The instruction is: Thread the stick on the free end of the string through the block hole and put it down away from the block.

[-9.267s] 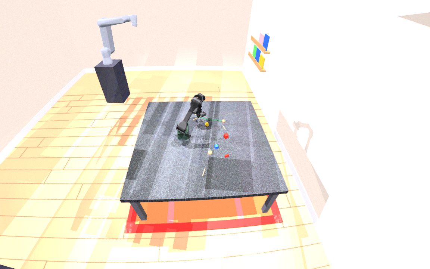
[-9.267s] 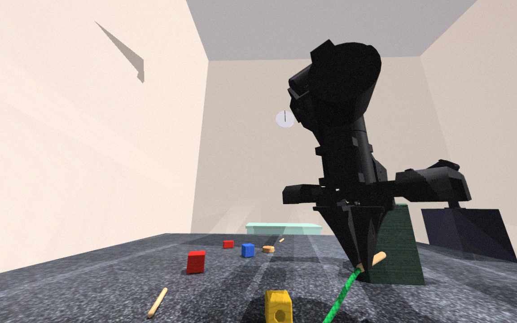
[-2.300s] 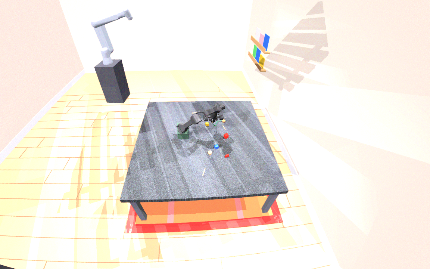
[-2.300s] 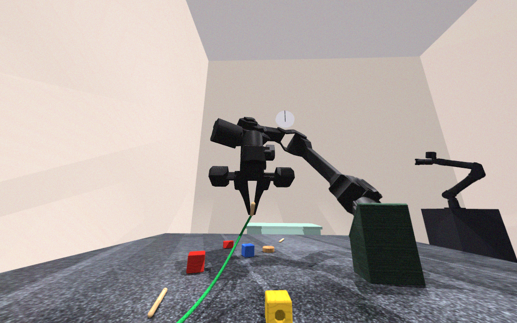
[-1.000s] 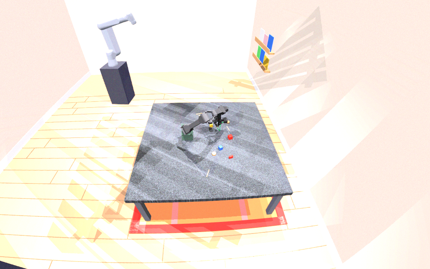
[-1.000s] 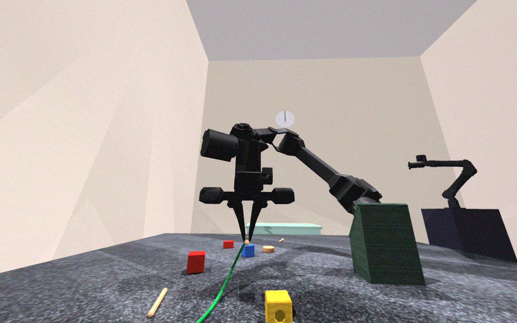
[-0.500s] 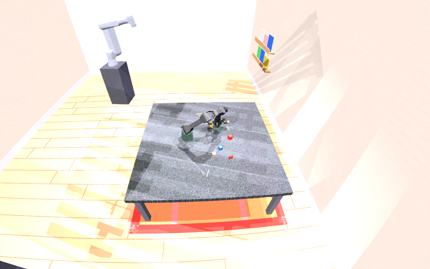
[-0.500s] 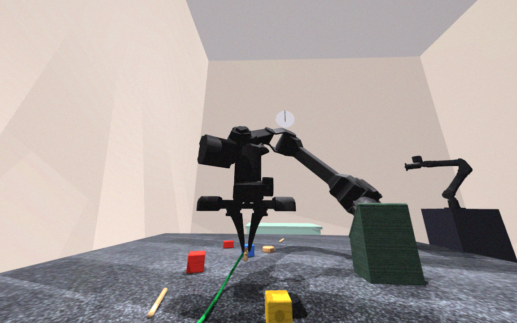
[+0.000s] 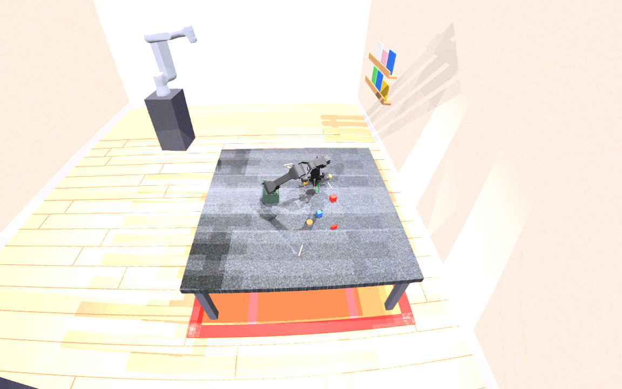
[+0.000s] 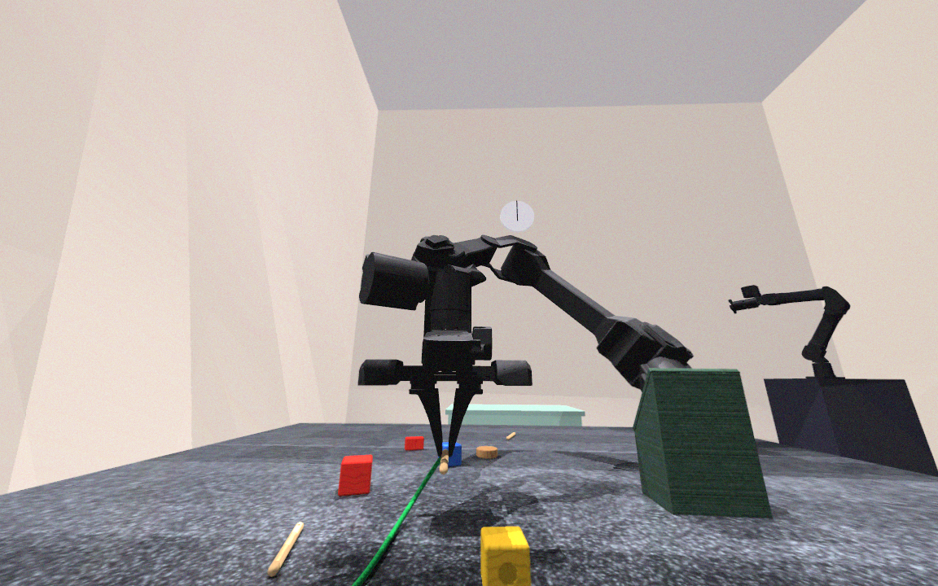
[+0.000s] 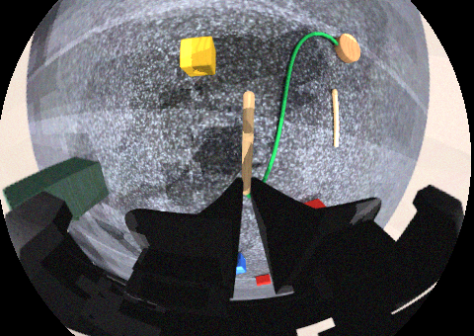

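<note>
The yellow wooden block lies 100 mm to the left of my gripper tip, 70 mm behind it and 40 mm below it. The rest, counted from my gripper tip: red cube (130 mm ahead, 60 mm to the right, 40 mm below); round wooden button (190 mm to the left, 110 mm ahead, 50 mm below); blue cube (210 mm to the right, 40 mm below, 40 mm ahead).
</note>
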